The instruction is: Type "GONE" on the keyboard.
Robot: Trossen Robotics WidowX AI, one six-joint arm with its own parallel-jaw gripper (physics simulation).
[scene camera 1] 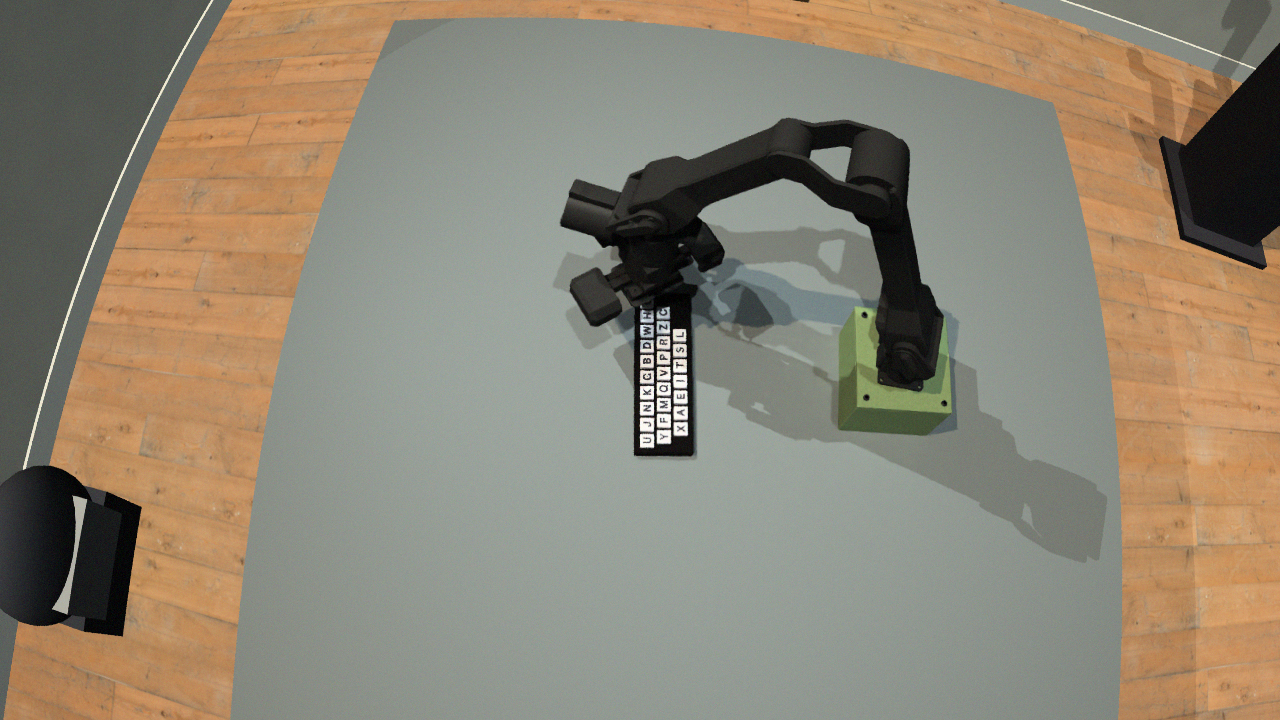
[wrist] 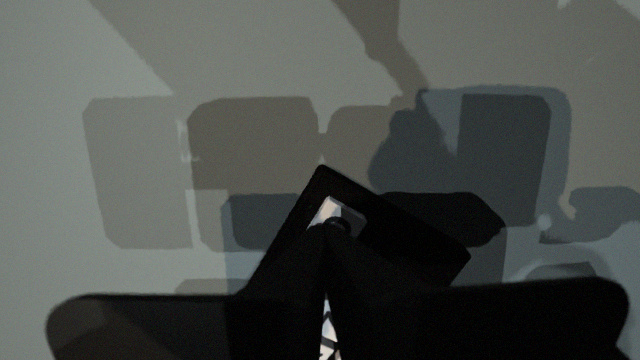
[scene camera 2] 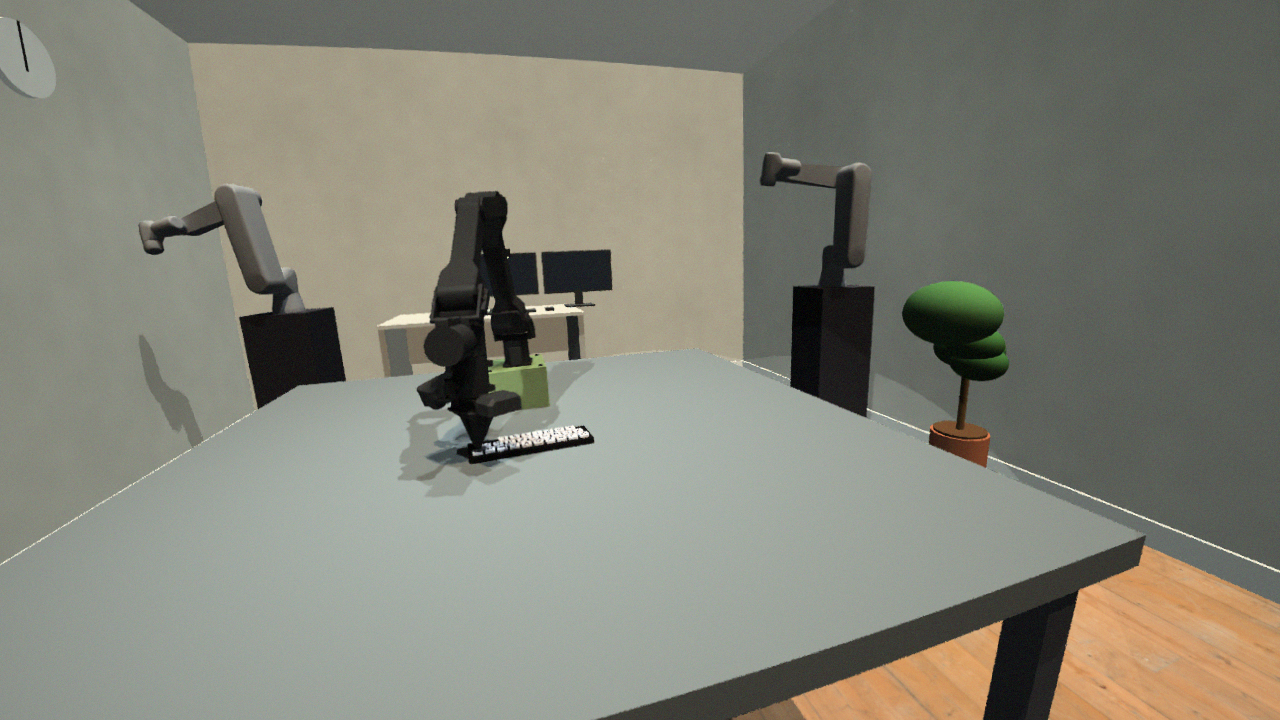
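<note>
The black keyboard with white letter keys lies flat on the grey table. My gripper is shut and empty, pointing down at the keyboard's end, on the left in scene camera 2. In the wrist view its fingertips are at the end corner key, covering part of its round letter; contact or pressing cannot be told. The arm hides that key in scene camera 1. The E key and N key show there; C and G are hard to tell apart.
The arm's green base block stands on the table, to the right of the keyboard in scene camera 1. Arm shadows cross the table. A potted plant and two arms on black pedestals stand beyond the table.
</note>
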